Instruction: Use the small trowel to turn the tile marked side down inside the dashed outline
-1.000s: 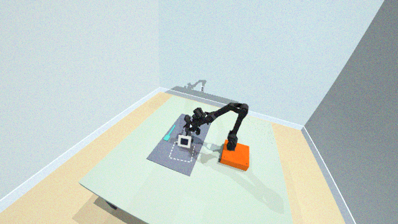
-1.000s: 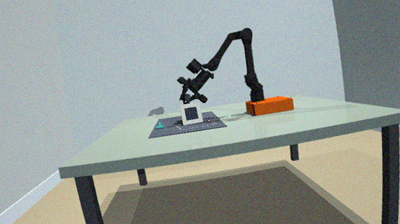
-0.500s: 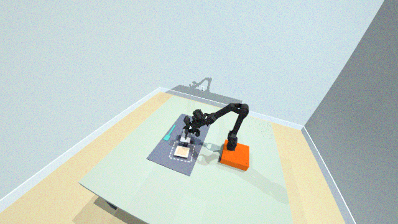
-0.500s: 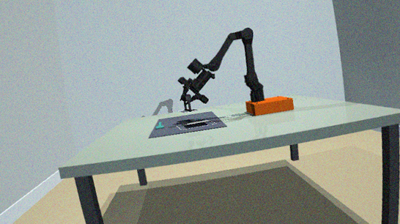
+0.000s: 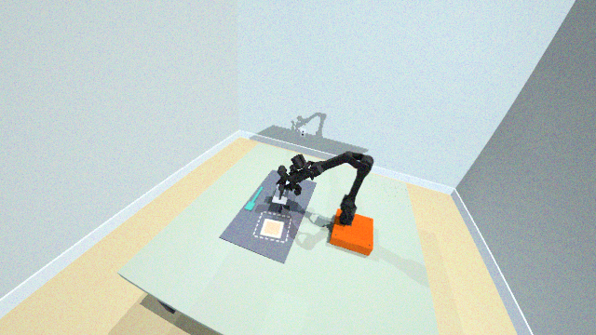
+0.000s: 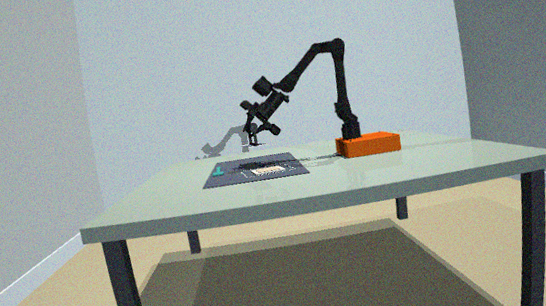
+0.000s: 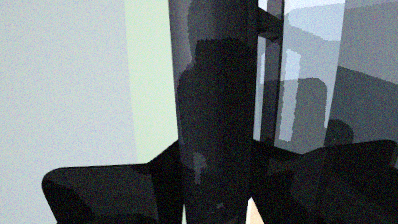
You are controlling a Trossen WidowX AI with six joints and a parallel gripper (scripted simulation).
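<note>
Right now my gripper tip is 1 cm past the grey mat, 2 cm to the right of it and 15 cm above it. Also, from my gripper tip: white tile (4 cm behind, 19 cm to the left, 12 cm below); then trowel (3 cm behind, 1 cm below); then teal tool (13 cm ahead, 3 cm to the left, 12 cm below).
</note>
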